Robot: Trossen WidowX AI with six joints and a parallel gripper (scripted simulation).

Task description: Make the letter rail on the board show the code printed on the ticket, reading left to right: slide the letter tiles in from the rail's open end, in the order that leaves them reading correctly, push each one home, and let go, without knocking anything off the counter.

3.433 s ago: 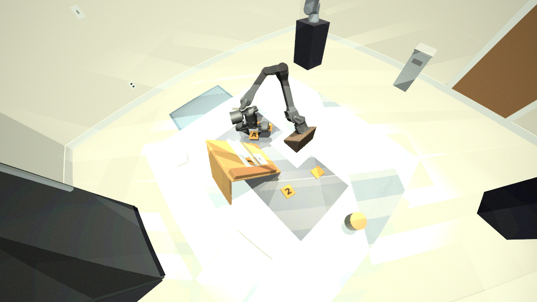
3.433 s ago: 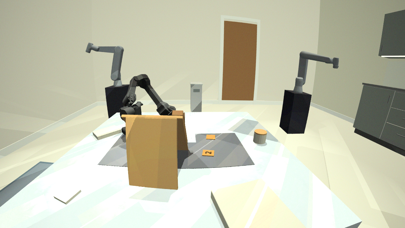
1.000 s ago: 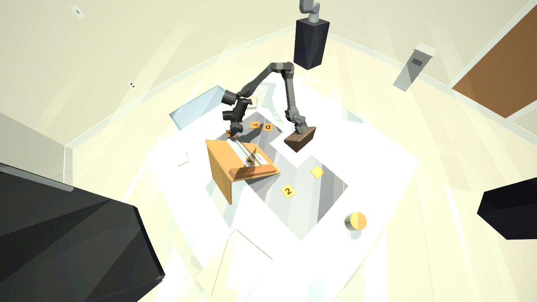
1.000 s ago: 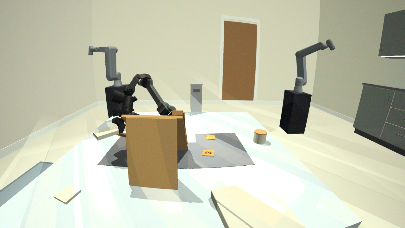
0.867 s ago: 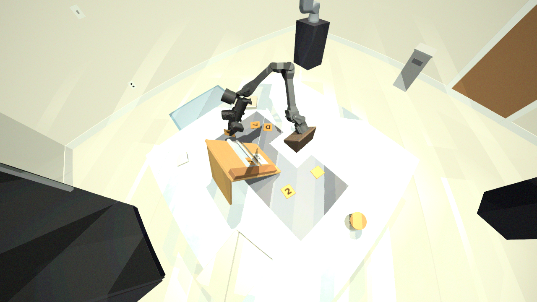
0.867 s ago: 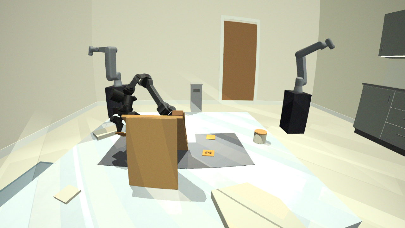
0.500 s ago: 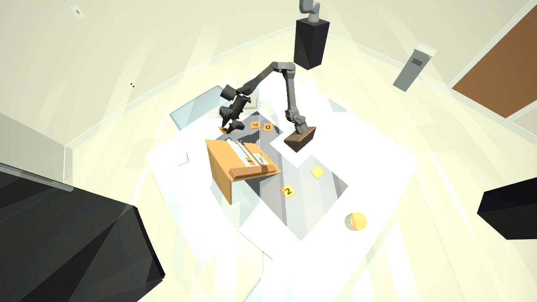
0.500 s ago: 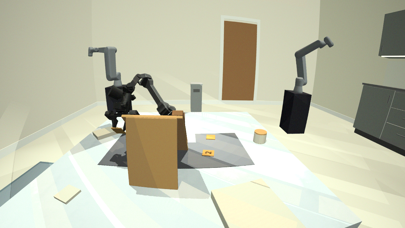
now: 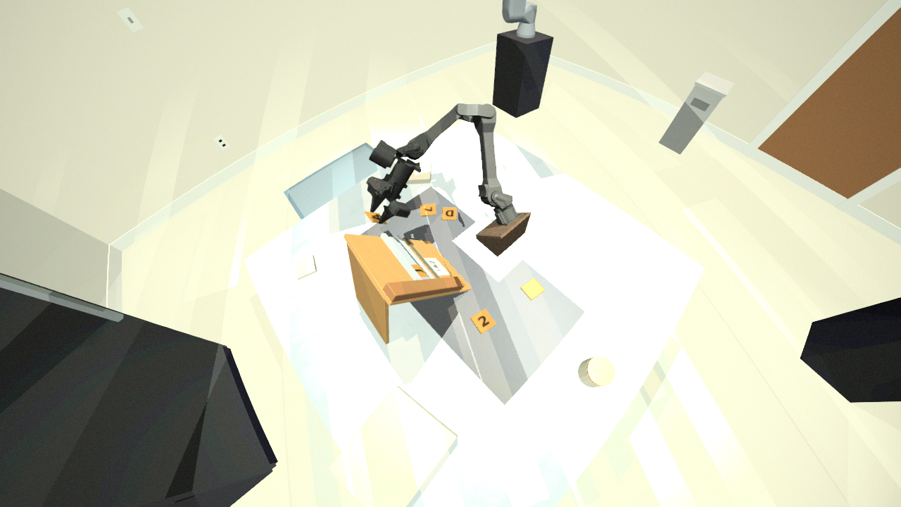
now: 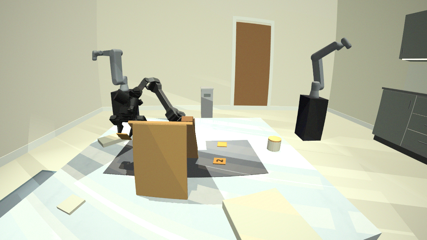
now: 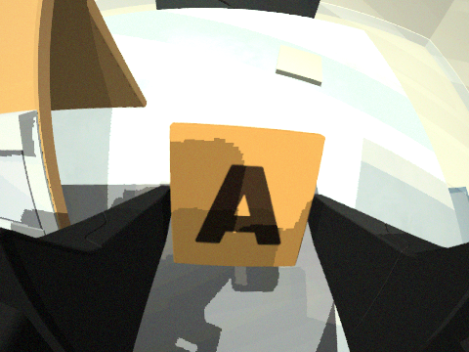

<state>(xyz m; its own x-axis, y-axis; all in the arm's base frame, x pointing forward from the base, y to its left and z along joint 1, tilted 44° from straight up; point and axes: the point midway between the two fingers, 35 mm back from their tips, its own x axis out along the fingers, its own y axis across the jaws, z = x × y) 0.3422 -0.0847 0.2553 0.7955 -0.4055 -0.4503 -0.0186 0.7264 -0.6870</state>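
Right now the white ticket is 70 mm behind my gripper tip, 220 mm to the left of it and 80 mm below it. Round my gripper tip: grey mat (170 mm behind, 260 mm to the left, 160 mm below); pale pad (300 mm ahead, 110 mm to the right, 150 mm below); round tan-lidded canister (240 mm behind, 760 mm to the left, 120 mm below).
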